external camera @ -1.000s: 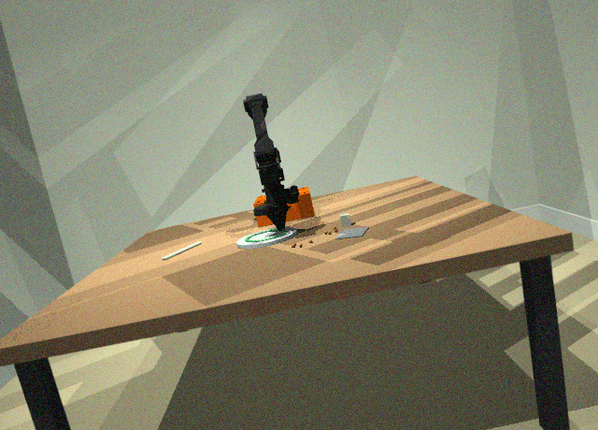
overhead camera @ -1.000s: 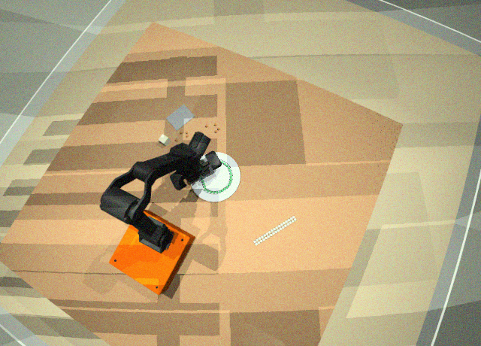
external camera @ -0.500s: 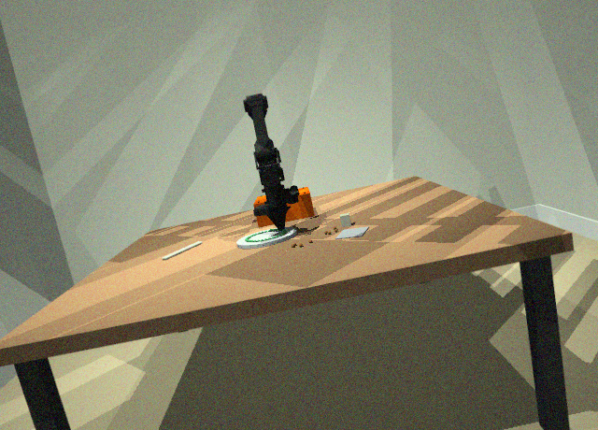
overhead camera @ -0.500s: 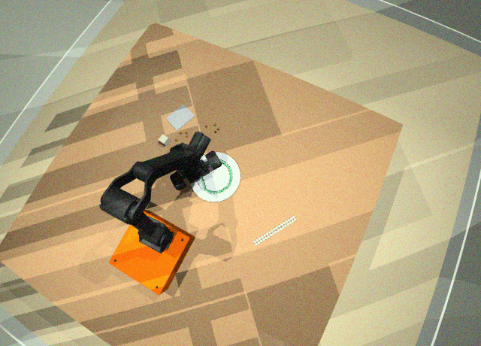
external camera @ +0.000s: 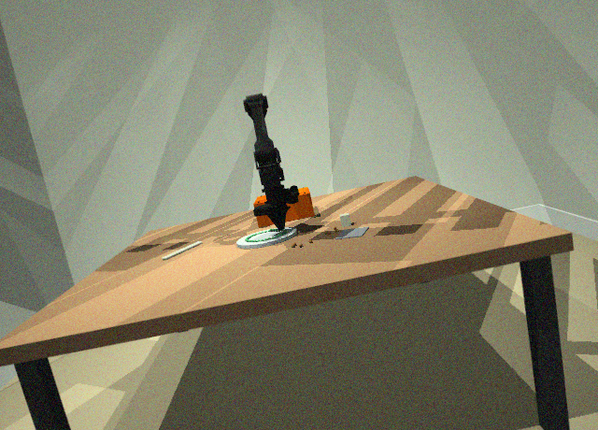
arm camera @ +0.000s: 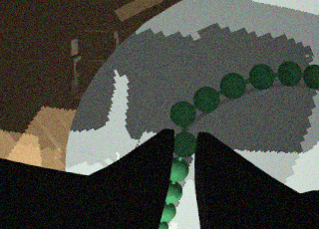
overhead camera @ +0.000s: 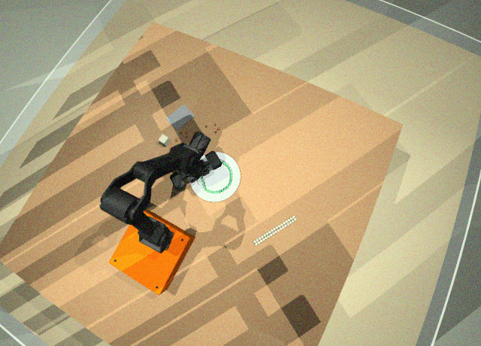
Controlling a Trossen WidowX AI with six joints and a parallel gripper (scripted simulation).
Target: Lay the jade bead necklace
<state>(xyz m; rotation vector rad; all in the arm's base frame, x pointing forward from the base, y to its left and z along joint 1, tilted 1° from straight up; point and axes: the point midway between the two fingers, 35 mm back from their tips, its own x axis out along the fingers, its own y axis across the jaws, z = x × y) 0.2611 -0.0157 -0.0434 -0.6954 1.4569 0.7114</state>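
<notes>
My gripper tip is now 50 mm to the left of the round bead board, 20 mm short of it and 10 mm above it. The rest, counted from my gripper tip: grey flat plate (210 mm ahead, 190 mm to the left, 10 mm below); small white cube (200 mm to the left, 80 mm ahead).
</notes>
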